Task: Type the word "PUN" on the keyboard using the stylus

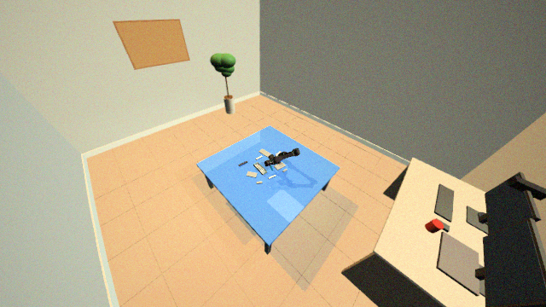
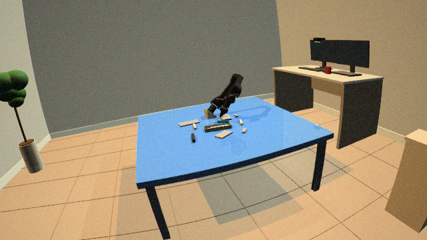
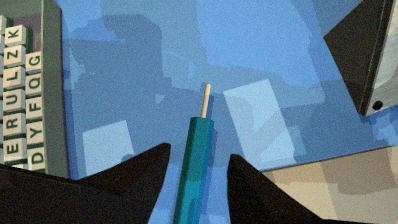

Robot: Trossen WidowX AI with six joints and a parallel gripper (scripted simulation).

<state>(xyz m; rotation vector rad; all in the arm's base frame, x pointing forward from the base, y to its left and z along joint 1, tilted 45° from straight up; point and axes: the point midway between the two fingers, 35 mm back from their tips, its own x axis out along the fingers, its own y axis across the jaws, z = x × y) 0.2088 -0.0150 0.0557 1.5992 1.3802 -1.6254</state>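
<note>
Right now my gripper tip is 10 mm past the stylus, 10 mm to the left of it and 50 mm above it. From my gripper tip the other things lie so: stylus tip 20 mm behind, 40 mm to the right, 50 mm below; then dark cylinder 200 mm ahead, 290 mm to the right, 40 mm below.
</note>
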